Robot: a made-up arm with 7 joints.
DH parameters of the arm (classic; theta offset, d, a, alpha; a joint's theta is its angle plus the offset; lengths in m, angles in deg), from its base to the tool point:
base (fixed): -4.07 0 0 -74.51
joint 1: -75.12 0.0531 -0.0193 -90
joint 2: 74 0 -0.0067 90
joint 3: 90 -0.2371 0.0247 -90
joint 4: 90 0.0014 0.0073 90
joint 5: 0 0.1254 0 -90
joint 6: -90 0 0.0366 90
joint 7: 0 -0.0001 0 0
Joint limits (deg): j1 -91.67..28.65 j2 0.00..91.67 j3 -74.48..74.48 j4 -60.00..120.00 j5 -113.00..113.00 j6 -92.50..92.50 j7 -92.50..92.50
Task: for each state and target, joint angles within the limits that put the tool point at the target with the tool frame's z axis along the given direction. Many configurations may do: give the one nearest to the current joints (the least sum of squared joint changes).
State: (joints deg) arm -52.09 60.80 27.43 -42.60 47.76 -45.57 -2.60
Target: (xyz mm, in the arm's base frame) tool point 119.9 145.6 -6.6 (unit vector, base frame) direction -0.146 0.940 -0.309
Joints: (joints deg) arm -47.37 77.58 -7.04 -60.00 43.36 -91.93 -2.60
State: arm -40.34 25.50 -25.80 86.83 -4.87 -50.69 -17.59
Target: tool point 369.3 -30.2 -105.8 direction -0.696 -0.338 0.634
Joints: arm -72.90 12.47 -32.19 51.57 5.83 -30.79 -17.59
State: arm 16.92 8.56 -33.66 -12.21 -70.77 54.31 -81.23
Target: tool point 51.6 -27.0 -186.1 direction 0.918 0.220 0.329
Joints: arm 5.02 2.61 -31.73 -40.53 -79.21 52.59 -81.23
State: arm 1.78 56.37 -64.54 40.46 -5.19 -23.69 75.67
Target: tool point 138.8 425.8 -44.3 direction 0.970 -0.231 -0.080
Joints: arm -30.63 88.88 -40.88 60.97 -22.75 22.37 75.67
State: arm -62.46 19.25 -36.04 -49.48 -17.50 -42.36 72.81
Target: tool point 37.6 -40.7 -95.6 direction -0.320 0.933 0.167
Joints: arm -23.17 0.00 -74.07 -59.87 8.01 -16.60 72.81
